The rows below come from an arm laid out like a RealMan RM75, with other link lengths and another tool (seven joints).
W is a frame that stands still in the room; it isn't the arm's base.
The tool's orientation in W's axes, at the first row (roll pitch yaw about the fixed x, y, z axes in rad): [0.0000 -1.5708 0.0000]
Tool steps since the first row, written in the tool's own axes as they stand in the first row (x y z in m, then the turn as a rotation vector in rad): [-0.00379 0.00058 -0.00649 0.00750 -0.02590 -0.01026]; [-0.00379 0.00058 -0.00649 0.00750 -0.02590 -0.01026]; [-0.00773 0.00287 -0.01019 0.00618 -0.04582 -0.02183]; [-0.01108 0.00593 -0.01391 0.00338 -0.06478 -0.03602]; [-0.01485 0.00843 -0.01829 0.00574 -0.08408 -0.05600]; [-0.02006 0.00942 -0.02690 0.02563 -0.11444 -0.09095]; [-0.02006 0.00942 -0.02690 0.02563 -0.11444 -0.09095]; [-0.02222 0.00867 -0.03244 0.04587 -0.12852 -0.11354]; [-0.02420 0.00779 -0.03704 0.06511 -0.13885 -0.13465]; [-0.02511 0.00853 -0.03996 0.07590 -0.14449 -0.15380]
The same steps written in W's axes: [0.00649 0.00058 -0.00379 0.01026 -0.02590 0.00750]; [0.00649 0.00058 -0.00379 0.01026 -0.02590 0.00750]; [0.01019 0.00287 -0.00773 0.02183 -0.04582 0.00618]; [0.01391 0.00593 -0.01108 0.03602 -0.06478 0.00338]; [0.01829 0.00843 -0.01485 0.05600 -0.08408 0.00574]; [0.02690 0.00942 -0.02006 0.09095 -0.11444 0.02563]; [0.02690 0.00942 -0.02006 0.09095 -0.11444 0.02563]; [0.03244 0.00867 -0.02222 0.11354 -0.12852 0.04587]; [0.03704 0.00779 -0.02420 0.13465 -0.13885 0.06511]; [0.03996 0.00853 -0.02511 0.15380 -0.14449 0.07590]
